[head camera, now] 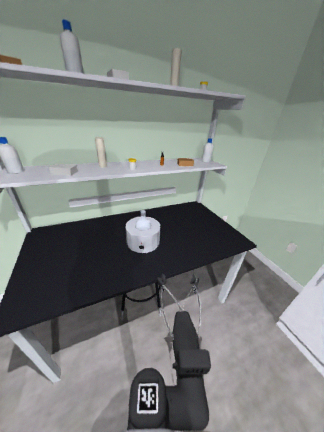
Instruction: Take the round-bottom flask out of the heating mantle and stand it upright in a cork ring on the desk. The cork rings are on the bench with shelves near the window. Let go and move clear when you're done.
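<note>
The white round heating mantle stands on the black-topped table, a little right of its middle. The round-bottom flask sits in the mantle, with its clear neck pointing up. My gripper is open, its two fingertips apart with nothing between them. It is in front of the table's front edge, to the right of and nearer than the mantle. No cork ring can be made out in this view.
Two shelves above the table hold bottles, cylinders, small jars and boxes. A black stool stands under the table. A white cabinet is at the right edge.
</note>
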